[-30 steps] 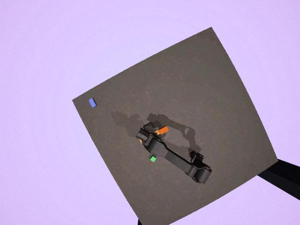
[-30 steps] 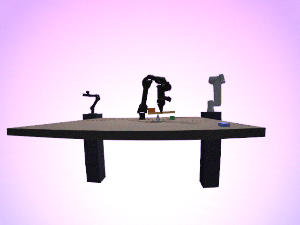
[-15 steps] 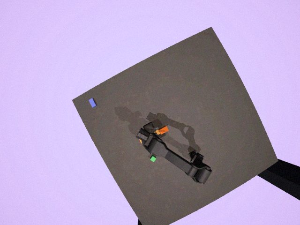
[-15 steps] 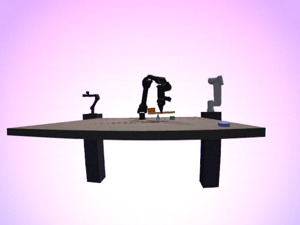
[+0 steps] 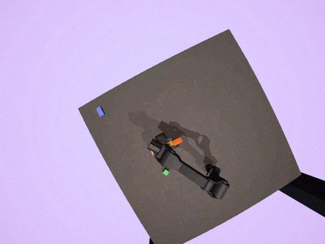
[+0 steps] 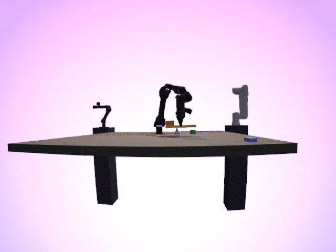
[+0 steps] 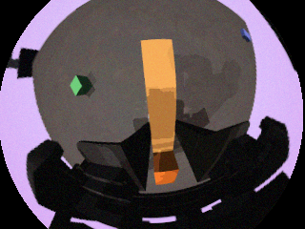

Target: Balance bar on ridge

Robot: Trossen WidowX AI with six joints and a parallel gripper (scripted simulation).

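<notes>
The ridge lies 30 mm to the right of my gripper tip and 10 mm below it. Round my gripper tip: green cube (170 mm behind, 90 mm to the left, 50 mm below); then blue block (430 mm ahead, 300 mm to the left, 60 mm below).
</notes>
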